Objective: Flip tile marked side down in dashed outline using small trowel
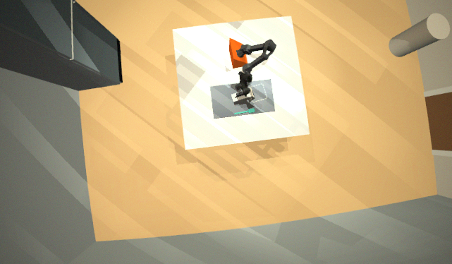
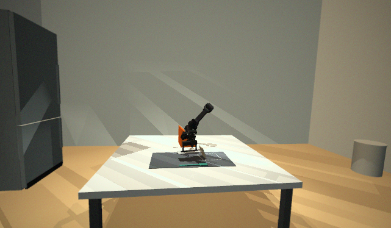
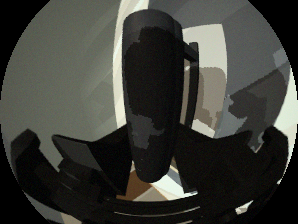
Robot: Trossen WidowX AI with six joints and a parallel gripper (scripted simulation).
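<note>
My gripper tip is now 9 cm to the right of the tile, 6 cm above it and 2 cm past it. From my gripper tip the other things lie so: dark mat 12 cm below, 1 cm to the right; then teal trowel 14 cm ahead, 10 cm below, 1 cm to the right.
</note>
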